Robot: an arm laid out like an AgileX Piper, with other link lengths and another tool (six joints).
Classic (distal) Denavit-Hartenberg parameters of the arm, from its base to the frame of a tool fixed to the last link. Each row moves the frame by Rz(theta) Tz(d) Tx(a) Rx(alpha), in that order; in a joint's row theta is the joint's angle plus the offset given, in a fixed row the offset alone. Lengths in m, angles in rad.
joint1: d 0.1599; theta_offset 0; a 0; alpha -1.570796
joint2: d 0; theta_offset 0.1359; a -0.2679; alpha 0
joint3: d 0; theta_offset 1.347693; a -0.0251; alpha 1.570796
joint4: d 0.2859; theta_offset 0; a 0; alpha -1.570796
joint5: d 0; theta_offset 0; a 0; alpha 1.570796
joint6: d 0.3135; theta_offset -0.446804; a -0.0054; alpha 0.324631
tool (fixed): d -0.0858; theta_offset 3.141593; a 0; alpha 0
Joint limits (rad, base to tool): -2.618..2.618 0..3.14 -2.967..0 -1.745..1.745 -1.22..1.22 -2.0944..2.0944
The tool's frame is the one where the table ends.
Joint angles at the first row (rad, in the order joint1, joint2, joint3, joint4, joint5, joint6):
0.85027, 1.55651, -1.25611, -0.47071, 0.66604, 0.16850
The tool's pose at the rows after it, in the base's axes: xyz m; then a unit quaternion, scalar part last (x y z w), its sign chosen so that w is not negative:
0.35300 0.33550 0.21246 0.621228 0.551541 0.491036 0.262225
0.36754 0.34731 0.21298 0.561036 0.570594 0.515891 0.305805
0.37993 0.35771 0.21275 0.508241 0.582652 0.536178 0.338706
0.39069 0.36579 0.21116 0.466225 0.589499 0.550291 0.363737
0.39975 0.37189 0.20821 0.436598 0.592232 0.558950 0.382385
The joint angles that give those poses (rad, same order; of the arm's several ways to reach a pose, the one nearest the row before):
0.89913, 1.61511, -1.28064, -0.70046, 0.63567, 0.25080
0.92876, 1.66399, -1.29082, -0.91772, 0.60396, 0.33155
0.94432, 1.70637, -1.29306, -1.11765, 0.57548, 0.41958
0.95011, 1.74514, -1.29479, -1.29091, 0.55855, 0.50649
0.95144, 1.78140, -1.29942, -1.42816, 0.55456, 0.58432

